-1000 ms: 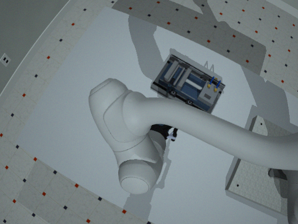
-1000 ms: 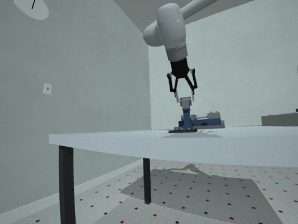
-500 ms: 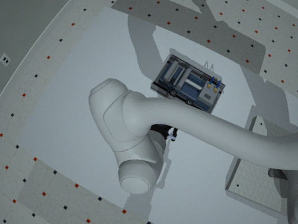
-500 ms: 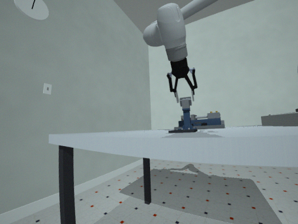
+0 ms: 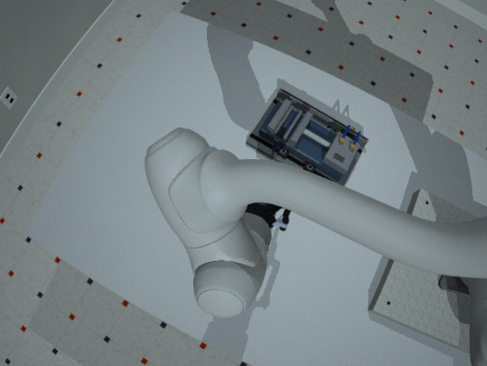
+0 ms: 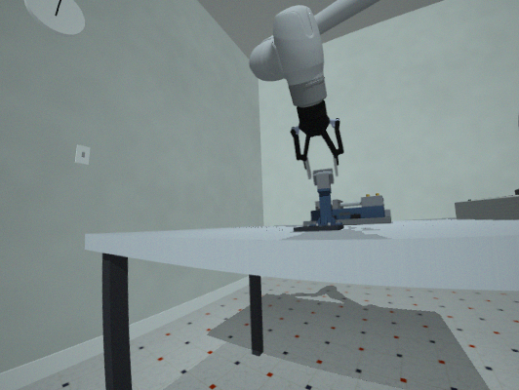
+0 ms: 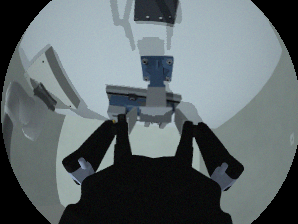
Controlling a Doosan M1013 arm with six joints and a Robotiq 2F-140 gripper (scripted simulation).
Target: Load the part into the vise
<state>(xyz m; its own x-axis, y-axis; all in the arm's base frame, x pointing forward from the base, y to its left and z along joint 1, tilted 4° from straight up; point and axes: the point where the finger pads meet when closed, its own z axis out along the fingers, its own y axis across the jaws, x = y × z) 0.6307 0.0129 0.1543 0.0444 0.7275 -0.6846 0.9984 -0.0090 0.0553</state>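
The part is 2 cm to the right of my hand and 2 cm below it. Also, from my hand: vise 7 cm behind, 21 cm to the right, 14 cm below; air cylinder 16 cm behind, 19 cm to the right, 10 cm below.
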